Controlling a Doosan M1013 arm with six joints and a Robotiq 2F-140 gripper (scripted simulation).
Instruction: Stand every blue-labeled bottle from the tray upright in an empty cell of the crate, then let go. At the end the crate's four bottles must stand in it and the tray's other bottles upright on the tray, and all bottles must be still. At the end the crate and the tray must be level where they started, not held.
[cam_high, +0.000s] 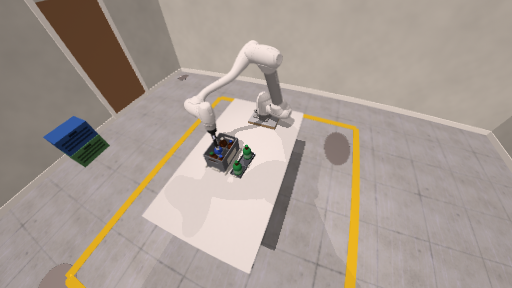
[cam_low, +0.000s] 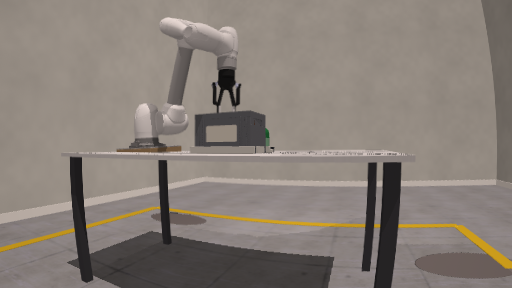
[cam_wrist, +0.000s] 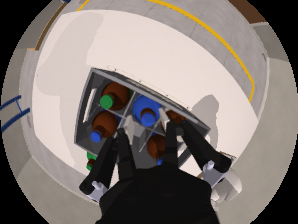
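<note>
My hand is 9 cm above the blue-labeled bottle. The rest, counted from my hand: grey crate 9 cm below, 4 cm to the left, 1 cm behind; then tray 23 cm to the left, 16 cm below, 5 cm behind; then green bottle 24 cm to the left, 9 cm below, 4 cm ahead.
</note>
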